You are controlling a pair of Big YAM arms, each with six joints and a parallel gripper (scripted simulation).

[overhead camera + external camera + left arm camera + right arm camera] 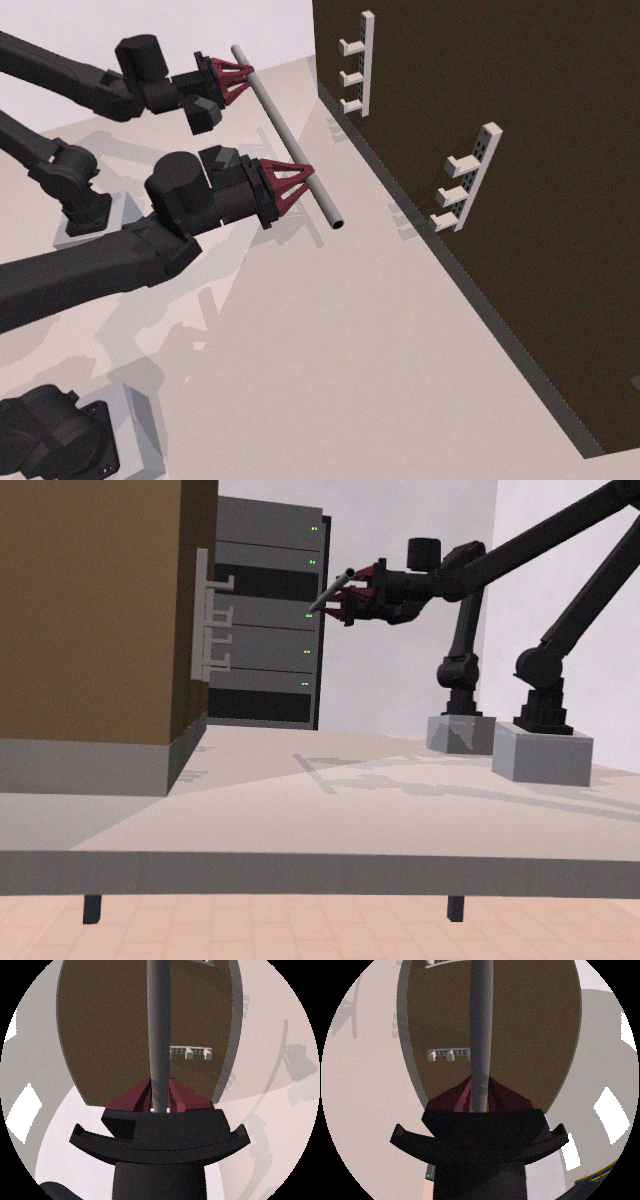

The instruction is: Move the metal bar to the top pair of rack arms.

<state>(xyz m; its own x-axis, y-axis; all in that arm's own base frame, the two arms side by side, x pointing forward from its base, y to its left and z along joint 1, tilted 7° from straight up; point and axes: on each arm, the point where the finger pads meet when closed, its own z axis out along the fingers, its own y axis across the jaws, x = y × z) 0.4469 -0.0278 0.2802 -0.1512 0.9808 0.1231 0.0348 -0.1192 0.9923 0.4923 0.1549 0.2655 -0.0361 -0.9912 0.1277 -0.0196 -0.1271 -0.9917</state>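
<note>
The grey metal bar is 10 mm ahead of my left hand and 150 mm to the right of it. From my left hand the other things lie so: brown wall (460 mm ahead, 160 mm to the right, 60 mm above).
Now: right hand 10 mm past the grey metal bar and 150 mm to the right of it. Round my right hand: brown wall: 430 mm ahead, 140 mm to the left, 60 mm above.
</note>
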